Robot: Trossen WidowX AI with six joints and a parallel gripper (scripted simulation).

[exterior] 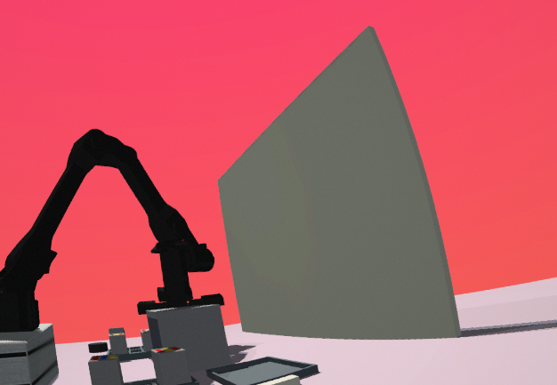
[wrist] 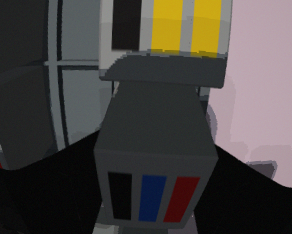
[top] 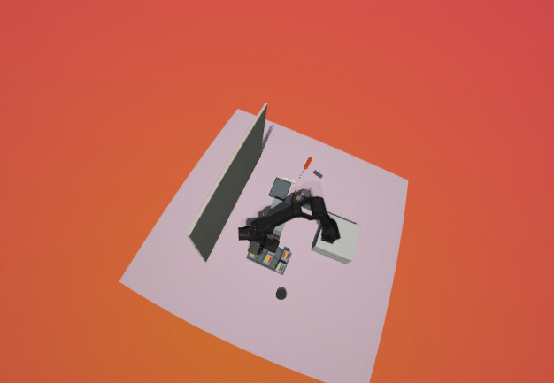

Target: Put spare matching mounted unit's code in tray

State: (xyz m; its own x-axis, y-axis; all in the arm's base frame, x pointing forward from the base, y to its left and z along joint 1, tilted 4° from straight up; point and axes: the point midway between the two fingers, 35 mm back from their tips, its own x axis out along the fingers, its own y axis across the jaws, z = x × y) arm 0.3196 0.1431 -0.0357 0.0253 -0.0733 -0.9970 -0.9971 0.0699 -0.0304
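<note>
Right now the dark tray is 35 cm to the right of my gripper tip and 1 cm below it. The rest, counted from my gripper tip: tall grey-green panel 21 cm ahead, 16 cm to the right, 21 cm above; then mounted unit 4 cm behind, 15 cm to the right, 3 cm above; then black disc 19 cm behind, 20 cm to the left, 1 cm below.
</note>
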